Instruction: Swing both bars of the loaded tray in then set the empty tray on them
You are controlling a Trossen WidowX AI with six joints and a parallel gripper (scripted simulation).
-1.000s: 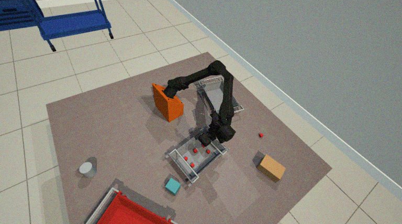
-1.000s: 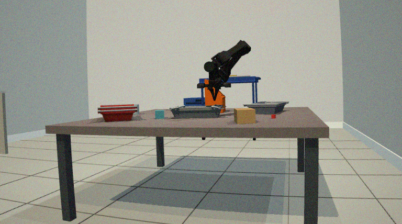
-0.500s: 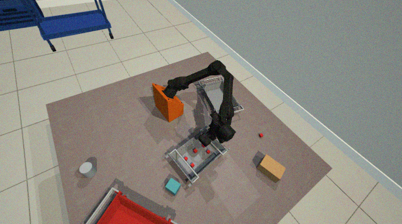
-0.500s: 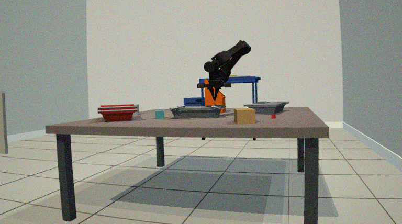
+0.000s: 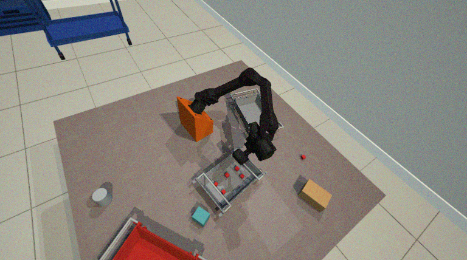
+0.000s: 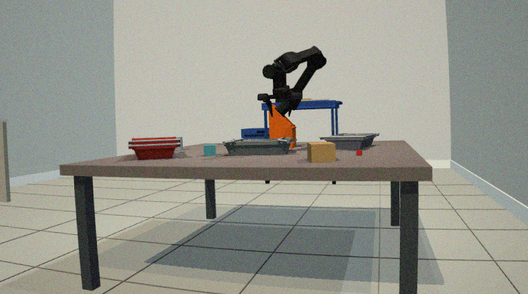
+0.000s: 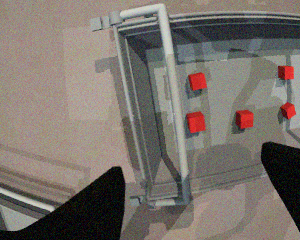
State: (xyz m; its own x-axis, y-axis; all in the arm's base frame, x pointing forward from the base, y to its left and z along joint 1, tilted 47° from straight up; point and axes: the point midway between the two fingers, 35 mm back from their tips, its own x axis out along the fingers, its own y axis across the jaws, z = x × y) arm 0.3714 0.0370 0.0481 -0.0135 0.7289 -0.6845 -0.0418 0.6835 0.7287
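The tray is 25 cm behind my gripper tip, 30 cm to the left of it and 11 cm below it. Also, from my gripper tip: teal cube: 5 cm ahead, 31 cm to the right, 13 cm below; tan box: 31 cm ahead, 18 cm to the left, 13 cm below; grey cylinder: 28 cm behind, 60 cm to the right, 12 cm below.
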